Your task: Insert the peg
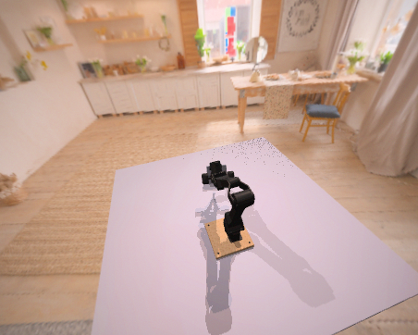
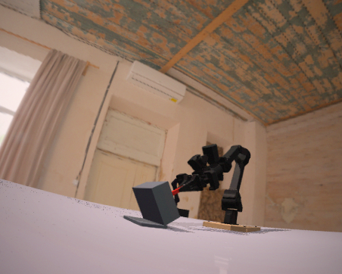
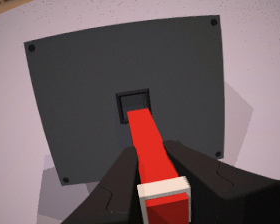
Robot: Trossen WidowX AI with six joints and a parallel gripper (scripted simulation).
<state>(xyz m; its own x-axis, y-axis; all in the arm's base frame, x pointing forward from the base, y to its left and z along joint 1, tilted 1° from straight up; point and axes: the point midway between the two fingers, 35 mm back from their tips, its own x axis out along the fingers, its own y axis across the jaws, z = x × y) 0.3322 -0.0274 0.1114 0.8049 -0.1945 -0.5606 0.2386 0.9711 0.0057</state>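
Right now my gripper tip is 7 cm short of the dark grey sloped panel, 2 cm to the left of it and 5 cm above it. Round my gripper tip: red peg 1 cm behind, 1 cm above.
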